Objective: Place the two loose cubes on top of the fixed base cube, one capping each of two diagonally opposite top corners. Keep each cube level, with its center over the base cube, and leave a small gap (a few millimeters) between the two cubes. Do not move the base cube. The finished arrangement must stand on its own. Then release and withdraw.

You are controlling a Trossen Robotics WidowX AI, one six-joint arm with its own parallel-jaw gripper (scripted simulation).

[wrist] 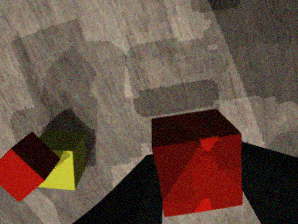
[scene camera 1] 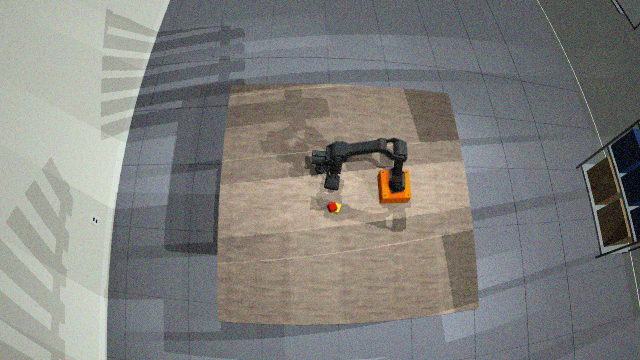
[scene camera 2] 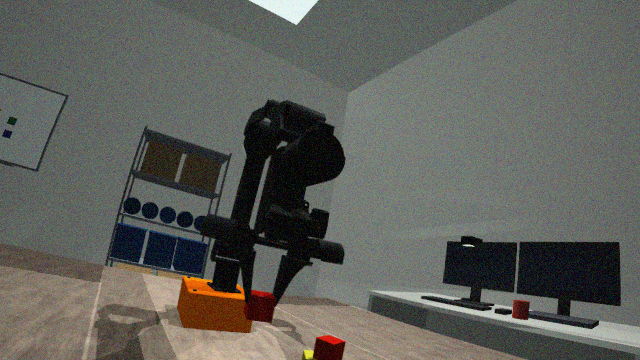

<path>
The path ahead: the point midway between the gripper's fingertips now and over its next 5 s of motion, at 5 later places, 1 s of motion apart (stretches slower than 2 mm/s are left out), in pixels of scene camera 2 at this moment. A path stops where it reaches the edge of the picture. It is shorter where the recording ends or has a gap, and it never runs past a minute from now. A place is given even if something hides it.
The gripper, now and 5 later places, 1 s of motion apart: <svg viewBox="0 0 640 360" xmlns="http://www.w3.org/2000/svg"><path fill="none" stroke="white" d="M259 304L309 305L313 319L311 337L309 337L310 326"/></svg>
</path>
